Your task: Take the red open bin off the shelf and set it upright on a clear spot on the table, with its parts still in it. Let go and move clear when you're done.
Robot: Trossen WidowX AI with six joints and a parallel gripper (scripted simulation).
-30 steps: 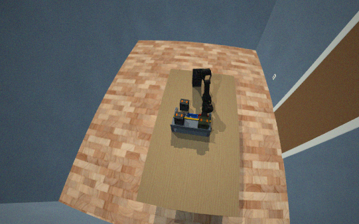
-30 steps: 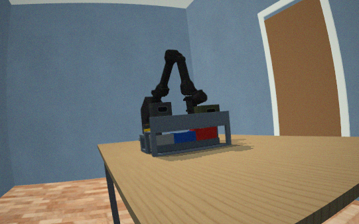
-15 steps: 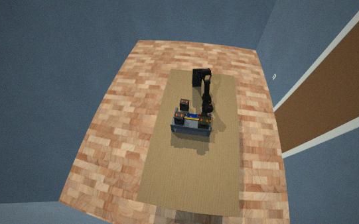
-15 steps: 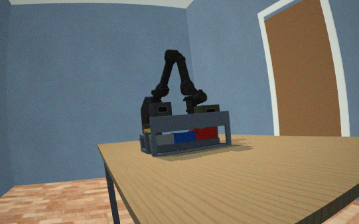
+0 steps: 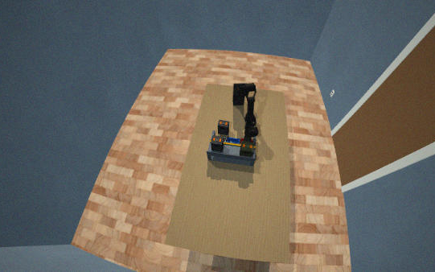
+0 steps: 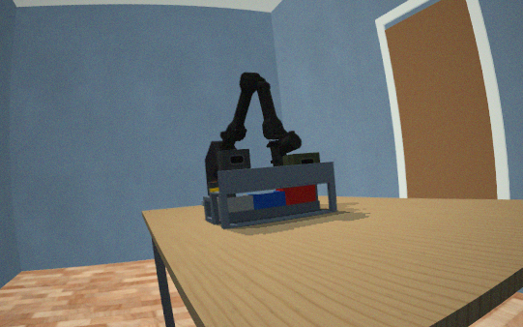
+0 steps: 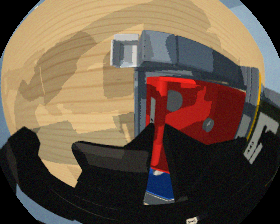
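Right now the red bin is 7 cm ahead of my hand, 2 cm below it and 1 cm to the left of it. The rest, counted from my hand: blue bin 10 cm to the right, 8 cm ahead, 4 cm below; then grey bin 21 cm to the right, 11 cm ahead, 4 cm below.
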